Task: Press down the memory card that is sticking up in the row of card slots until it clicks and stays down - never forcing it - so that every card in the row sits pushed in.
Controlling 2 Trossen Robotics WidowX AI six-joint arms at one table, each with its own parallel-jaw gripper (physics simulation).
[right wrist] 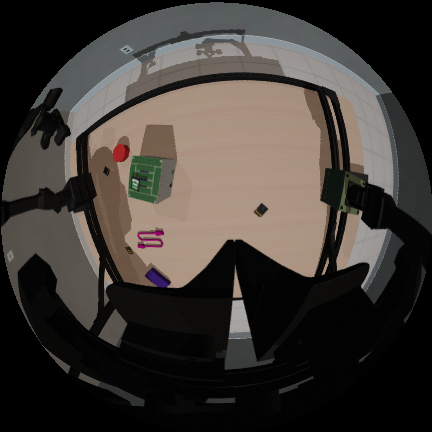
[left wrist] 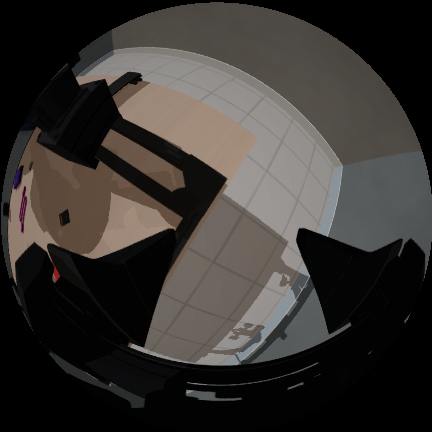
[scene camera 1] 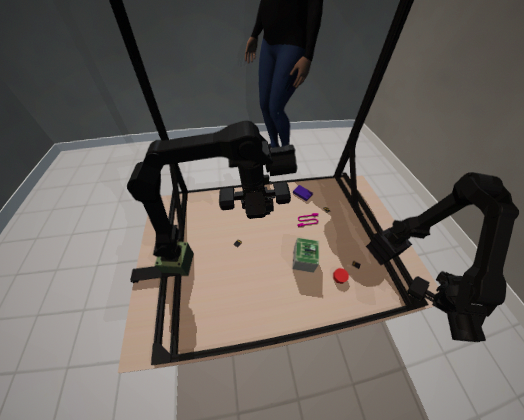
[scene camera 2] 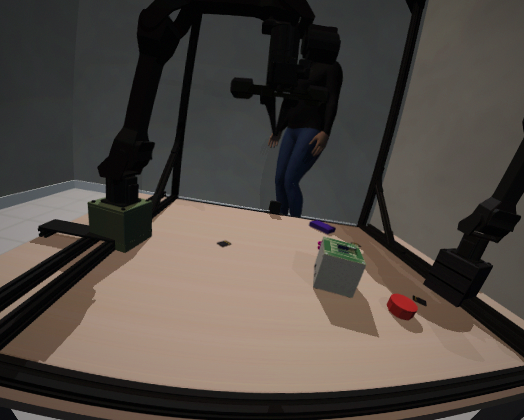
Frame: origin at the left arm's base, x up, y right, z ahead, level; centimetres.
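Seen in the pictures: left gripper, fingertip midpoint: (left wrist: pixel 239 235) (scene camera 1: pixel 435 306); right gripper, fingertip midpoint: (right wrist: pixel 233 245) (scene camera 2: pixel 275 135); left arm's base, link origin: (right wrist: pixel 67 195) (left wrist: pixel 62 108) (scene camera 1: pixel 395 238) (scene camera 2: pixel 466 256); right arm's base, link origin: (right wrist: pixel 353 194) (scene camera 1: pixel 171 253) (scene camera 2: pixel 121 201).
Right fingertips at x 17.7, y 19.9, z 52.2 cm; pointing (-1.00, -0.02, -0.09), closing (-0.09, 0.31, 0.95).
Observation:
Offsets run from my right fingertips to a thing's top centre.
A grey box @(dx -20.7, dy -9.2, dz -17.5 cm) (scene camera 1: pixel 305 266) (scene camera 2: pixel 339 275) (right wrist: pixel 167 180) with a green board on top stands right of the table's middle in both scene views. The board carries a row of dark card slots. One card with a pale face @(dx -19.7, dy -9.1, dz -19.9 cm) (right wrist: pixel 135 183) appears to stand higher than the rest in the right wrist view; its exact height is too small to tell. My right gripper (scene camera 2: pixel 274 132) (right wrist: pixel 233 245) is shut and empty, high above the table, to the left of the box in the scene views. My left gripper (left wrist: pixel 239 235) is open and empty, out beyond the table's right edge in scene camera 1.
A red disc @(dx -26.6, dy -21.6, dz -27.3 cm) (scene camera 1: pixel 341 275) (scene camera 2: pixel 401 306) (right wrist: pixel 120 153) lies near the box. A magenta cable (scene camera 1: pixel 315 215) (right wrist: pixel 159 232) and a purple block @(dx -27.4, dy +23.8, dz -36.4 cm) (scene camera 1: pixel 302 193) (scene camera 2: pixel 322 227) (right wrist: pixel 157 277) lie behind it. Small dark chips @(dx -29.0, dy +8.6, dz +5.3 cm) (scene camera 1: pixel 237 243) @(dx -29.0, dy -20.2, dz -37.3 cm) (scene camera 1: pixel 356 264) @(dx -29.0, dy +9.8, dz -42.5 cm) (right wrist: pixel 129 250) lie apart. Black rails edge the table.

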